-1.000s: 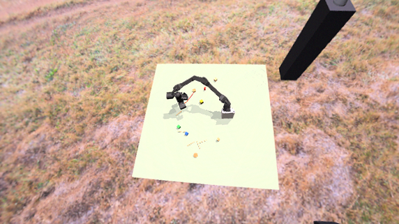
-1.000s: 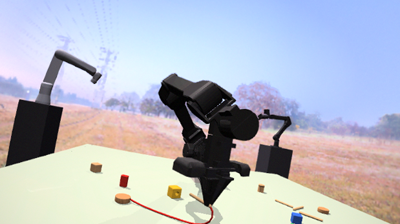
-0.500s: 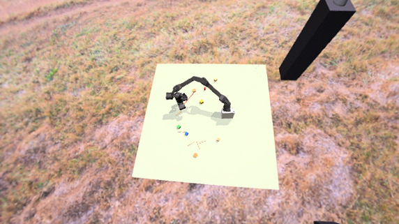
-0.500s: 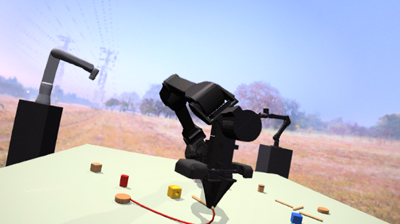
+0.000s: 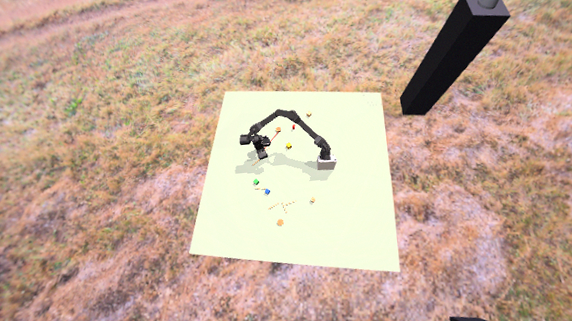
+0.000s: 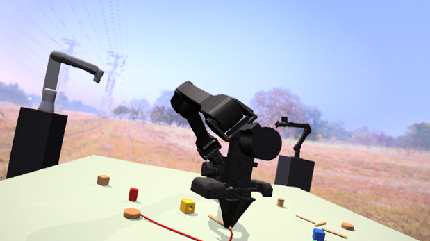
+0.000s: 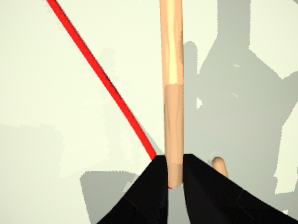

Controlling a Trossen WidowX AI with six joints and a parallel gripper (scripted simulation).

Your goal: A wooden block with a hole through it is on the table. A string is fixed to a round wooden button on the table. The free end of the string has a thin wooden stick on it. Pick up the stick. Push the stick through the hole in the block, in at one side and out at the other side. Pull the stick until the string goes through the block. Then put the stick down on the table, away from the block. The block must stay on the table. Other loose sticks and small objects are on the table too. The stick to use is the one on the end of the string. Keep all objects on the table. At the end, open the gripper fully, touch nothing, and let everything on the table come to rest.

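My gripper tip is now 20 cm past the yellow block, 7 cm to the left of it and 3 cm above it. From my gripper tip the other things lie so: thin wooden stick: 1 cm to the right, 1 cm behind; green cube: 22 cm to the left, 3 cm below, 1 cm ahead; blue cube: 28 cm to the left, 7 cm behind, 3 cm below.
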